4 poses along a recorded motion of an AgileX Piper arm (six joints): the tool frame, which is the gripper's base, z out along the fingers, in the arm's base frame.
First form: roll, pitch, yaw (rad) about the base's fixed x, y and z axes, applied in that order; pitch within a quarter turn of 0, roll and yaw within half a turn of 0; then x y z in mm.
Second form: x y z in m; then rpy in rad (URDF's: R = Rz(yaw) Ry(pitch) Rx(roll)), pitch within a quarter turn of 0, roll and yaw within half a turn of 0. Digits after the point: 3 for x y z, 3 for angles.
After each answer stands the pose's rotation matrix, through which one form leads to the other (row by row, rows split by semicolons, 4 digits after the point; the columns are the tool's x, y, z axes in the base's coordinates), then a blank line. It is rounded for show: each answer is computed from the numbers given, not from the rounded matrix.
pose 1, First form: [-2.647 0.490 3.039 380 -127 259]
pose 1, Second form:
[0.380 -0.127 0.259 -2.647 0.490 3.039]
-0.8777 0.3124 0.3634; 0.0904 0.8527 -0.5146; -0.4706 -0.4188 -0.7766

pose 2, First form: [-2.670 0.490 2.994 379 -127 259]
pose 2, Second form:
[0.379 -0.127 0.259 -2.670 0.490 2.994]
-0.8727 0.3425 0.3479; 0.1298 0.8497 -0.5110; -0.4706 -0.4008 -0.7860

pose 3, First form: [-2.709 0.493 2.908 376 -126 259]
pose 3, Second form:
[0.376 -0.126 0.259 -2.709 0.493 2.908]
-0.8570 0.4032 0.3210; 0.2039 0.8373 -0.5073; -0.4733 -0.3693 -0.7998

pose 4, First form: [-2.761 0.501 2.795 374 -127 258]
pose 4, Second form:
[0.374 -0.127 0.258 -2.761 0.501 2.795]
-0.8249 0.4832 0.2932; 0.2979 0.8126 -0.5009; -0.4803 -0.3258 -0.8143

